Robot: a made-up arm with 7 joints.
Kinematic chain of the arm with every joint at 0, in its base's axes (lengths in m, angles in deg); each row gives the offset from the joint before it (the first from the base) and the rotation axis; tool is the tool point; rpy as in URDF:
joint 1: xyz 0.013 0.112 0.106 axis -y
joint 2: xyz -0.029 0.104 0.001 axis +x
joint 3: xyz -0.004 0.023 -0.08 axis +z
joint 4: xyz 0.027 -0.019 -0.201 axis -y
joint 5: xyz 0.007 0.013 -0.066 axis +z
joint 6: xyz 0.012 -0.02 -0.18 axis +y
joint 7: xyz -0.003 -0.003 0 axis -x
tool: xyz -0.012 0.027 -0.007 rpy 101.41 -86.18 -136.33
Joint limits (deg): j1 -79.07..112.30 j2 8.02..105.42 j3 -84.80..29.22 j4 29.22..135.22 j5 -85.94..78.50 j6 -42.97..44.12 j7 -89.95..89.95
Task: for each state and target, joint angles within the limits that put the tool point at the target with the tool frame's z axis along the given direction. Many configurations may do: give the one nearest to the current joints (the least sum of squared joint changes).
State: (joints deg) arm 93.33 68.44 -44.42 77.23 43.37 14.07 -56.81
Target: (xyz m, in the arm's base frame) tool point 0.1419 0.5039 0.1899 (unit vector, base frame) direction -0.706 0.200 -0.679
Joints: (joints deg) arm 89.63 102.65 -60.09 91.15 52.41 30.58 -81.72
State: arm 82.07 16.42 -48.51 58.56 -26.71 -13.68 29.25
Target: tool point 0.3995 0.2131 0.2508 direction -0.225 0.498 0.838
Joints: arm 89.87 29.36 -49.83 76.24 -55.00 0.56 12.73
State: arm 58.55 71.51 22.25 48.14 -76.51 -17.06 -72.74
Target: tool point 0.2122 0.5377 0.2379 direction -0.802 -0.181 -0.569
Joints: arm 65.90 56.71 14.55 74.02 -85.94 26.28 -66.34
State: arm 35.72 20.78 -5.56 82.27 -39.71 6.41 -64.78
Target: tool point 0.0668 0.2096 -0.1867 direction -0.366 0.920 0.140
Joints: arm -23.02 25.27 -30.51 103.25 -43.59 25.36 -68.88
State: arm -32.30 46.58 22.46 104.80 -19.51 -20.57 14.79
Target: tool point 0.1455 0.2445 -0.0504 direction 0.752 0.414 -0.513
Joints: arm -22.31 26.09 -8.89 131.95 8.27 -13.40 19.27
